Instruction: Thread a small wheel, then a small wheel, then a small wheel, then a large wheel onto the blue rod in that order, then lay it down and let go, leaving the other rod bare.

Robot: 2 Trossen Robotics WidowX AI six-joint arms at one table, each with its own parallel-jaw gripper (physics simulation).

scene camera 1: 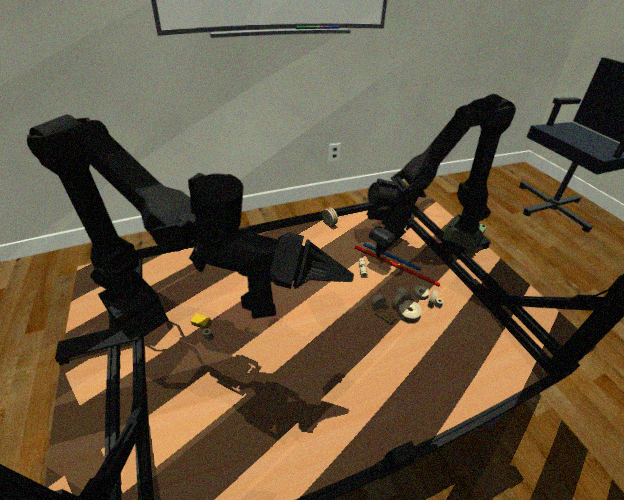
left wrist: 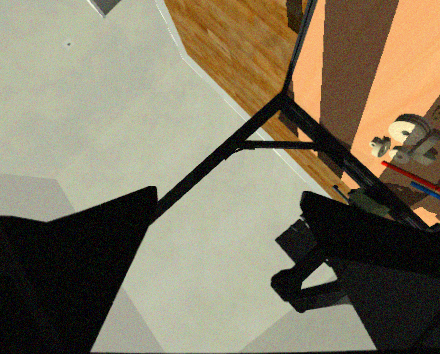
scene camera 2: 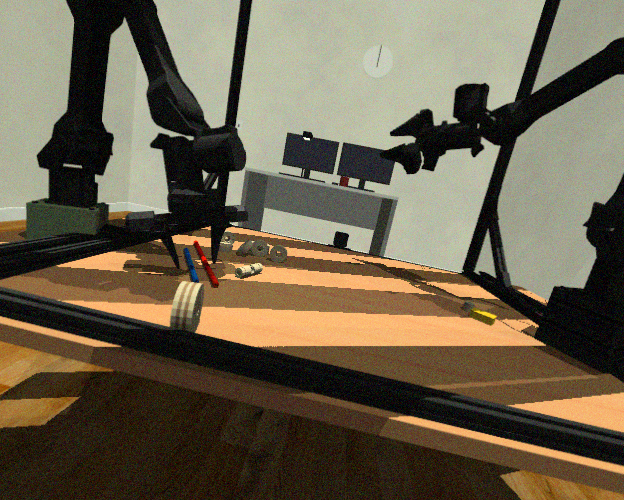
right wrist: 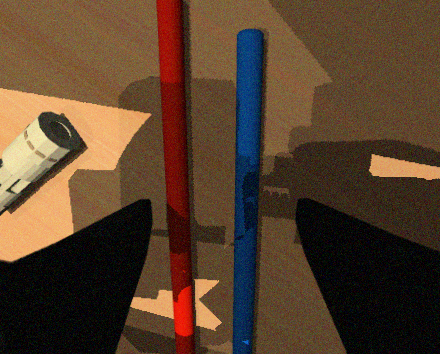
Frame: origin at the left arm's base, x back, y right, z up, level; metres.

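Seen in the pictures: left gripper, fingertip midpoint: [scene camera 1: 347, 278] [left wrist: 230, 195] [scene camera 2: 385, 144]; right gripper, fingertip midpoint: [scene camera 1: 381, 252] [scene camera 2: 196, 265] [right wrist: 224, 210]; left arm's base, origin of the base link: [scene camera 1: 126, 293] [scene camera 2: 604, 298]; right arm's base, origin of the base link: [scene camera 1: 466, 226] [scene camera 2: 72, 203].
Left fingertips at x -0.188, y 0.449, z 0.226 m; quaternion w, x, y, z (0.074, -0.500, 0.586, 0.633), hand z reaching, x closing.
Note:
Offsets run from my left fingertips to a thing's top centre.
The blue rod @(dx -0.436, dy -0.124, dz -0.316 m) [scene camera 1: 406, 262] [scene camera 2: 190, 264] [right wrist: 248, 110] and the longer red rod @(dx -0.412, dy -0.093, dz -0.316 m) [scene camera 1: 416, 273] [scene camera 2: 209, 268] [right wrist: 172, 125] lie side by side on the table, both bare. My right gripper [scene camera 2: 196, 264] [right wrist: 224, 210] is partly open and points down low over them. In the right wrist view both rods show between its fingertips, neither gripped. Several grey and white wheels lie grouped near the rods, among them a large wheel @(dx -0.281, dy +0.025, dz -0.305 m) [scene camera 1: 406, 314] and smaller ones [scene camera 1: 379, 300] [scene camera 2: 278, 253]; some overlap, so sizes are hard to tell. My left gripper [scene camera 2: 388, 144] [left wrist: 230, 195] is wide open, empty and raised high.
A pale patterned cylinder @(dx -0.332, dy -0.154, dz -0.307 m) [scene camera 1: 363, 266] [scene camera 2: 248, 270] [right wrist: 37, 150] lies beside the rods. A thick striped disc @(dx -0.437, dy -0.361, dz -0.269 m) [scene camera 1: 330, 216] [scene camera 2: 186, 307] stands on edge near the frame rail. A yellow block @(dx +0.085, dy -0.333, dz -0.311 m) [scene camera 1: 200, 320] [scene camera 2: 482, 315] and a small grey piece @(dx +0.096, dy -0.291, dz -0.308 m) [scene camera 1: 207, 333] lie near the left arm's base.

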